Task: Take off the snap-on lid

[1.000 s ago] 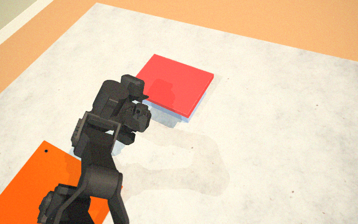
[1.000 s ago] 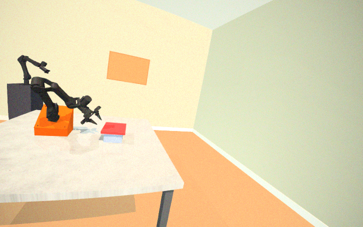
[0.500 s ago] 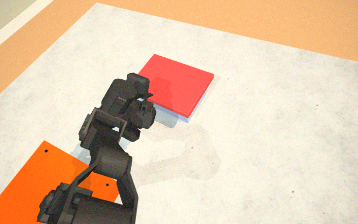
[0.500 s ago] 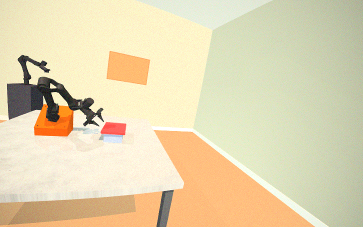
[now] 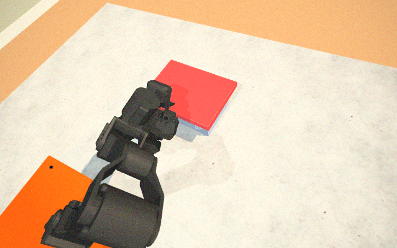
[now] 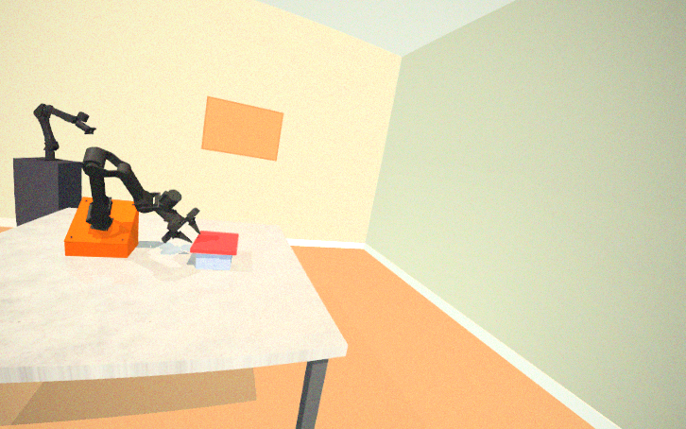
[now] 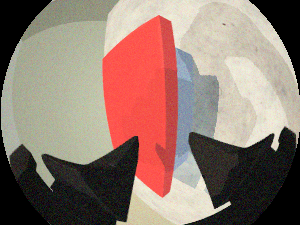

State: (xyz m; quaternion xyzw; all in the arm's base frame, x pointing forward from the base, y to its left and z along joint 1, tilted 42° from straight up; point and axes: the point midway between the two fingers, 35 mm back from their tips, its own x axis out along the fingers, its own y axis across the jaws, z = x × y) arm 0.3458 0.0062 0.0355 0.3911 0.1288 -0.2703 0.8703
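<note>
My gripper tip is 9 cm short of the red lid and 1 cm above it. Also, from my gripper tip: storage box 9 cm ahead, 5 cm below.
</note>
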